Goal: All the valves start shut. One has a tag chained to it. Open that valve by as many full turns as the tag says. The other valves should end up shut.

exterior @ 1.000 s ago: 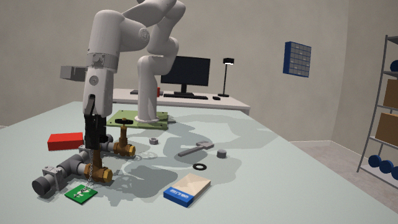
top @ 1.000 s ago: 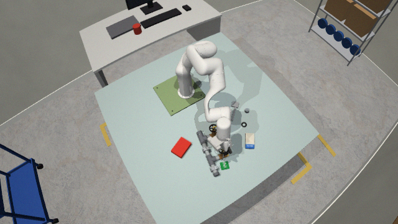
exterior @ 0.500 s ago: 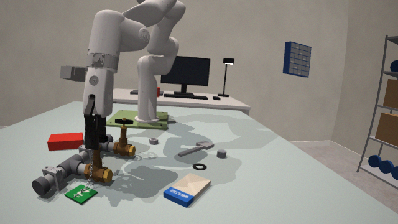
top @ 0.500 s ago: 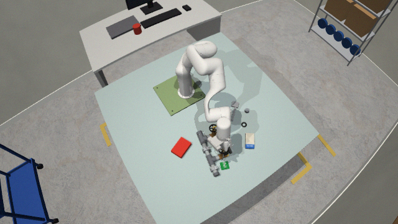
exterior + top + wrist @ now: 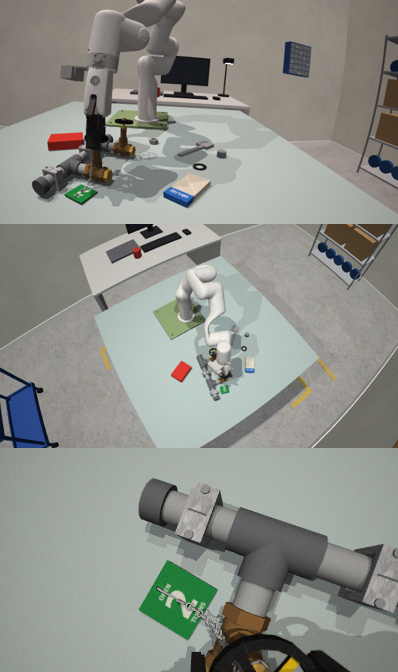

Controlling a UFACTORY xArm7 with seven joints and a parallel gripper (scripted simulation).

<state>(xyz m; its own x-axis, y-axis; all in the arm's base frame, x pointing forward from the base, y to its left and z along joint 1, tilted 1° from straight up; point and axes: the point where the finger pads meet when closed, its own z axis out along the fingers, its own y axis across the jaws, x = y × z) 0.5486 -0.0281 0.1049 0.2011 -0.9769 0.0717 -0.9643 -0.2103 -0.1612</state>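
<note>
Right now the green tag is 11 cm below my hand, 8 cm ahead of it and 2 cm to the right of it. Round my hand: box 22 cm to the left, 10 cm below, 1 cm ahead; nut 28 cm behind, 10 cm to the left, 10 cm below; red block 20 cm to the right, 17 cm behind, 9 cm below.
</note>
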